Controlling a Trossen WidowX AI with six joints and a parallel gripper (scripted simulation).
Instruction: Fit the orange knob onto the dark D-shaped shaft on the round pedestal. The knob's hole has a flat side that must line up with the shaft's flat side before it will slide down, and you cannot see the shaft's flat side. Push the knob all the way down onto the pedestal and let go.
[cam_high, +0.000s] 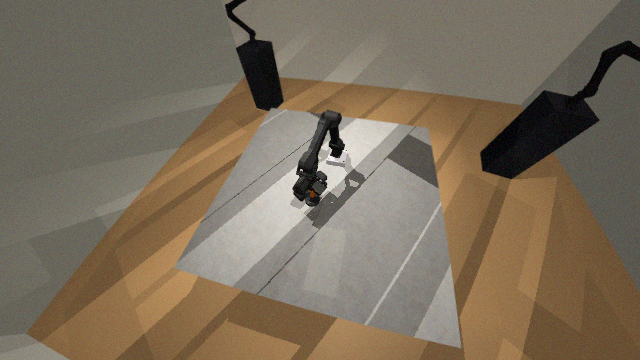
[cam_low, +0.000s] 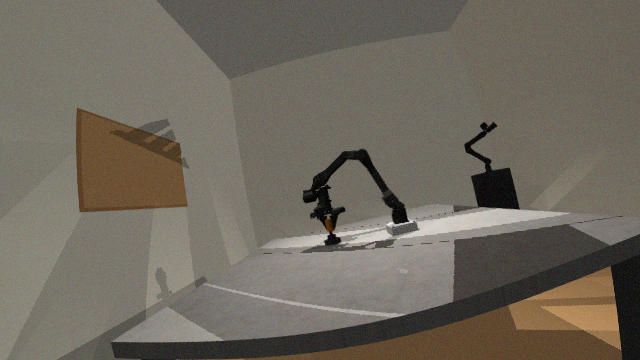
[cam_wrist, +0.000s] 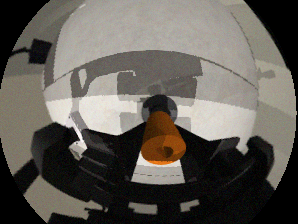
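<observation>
Right now the orange knob is 20 mm above my gripper tip. Also, from my gripper tip: dark round pedestal: 40 mm below.
</observation>
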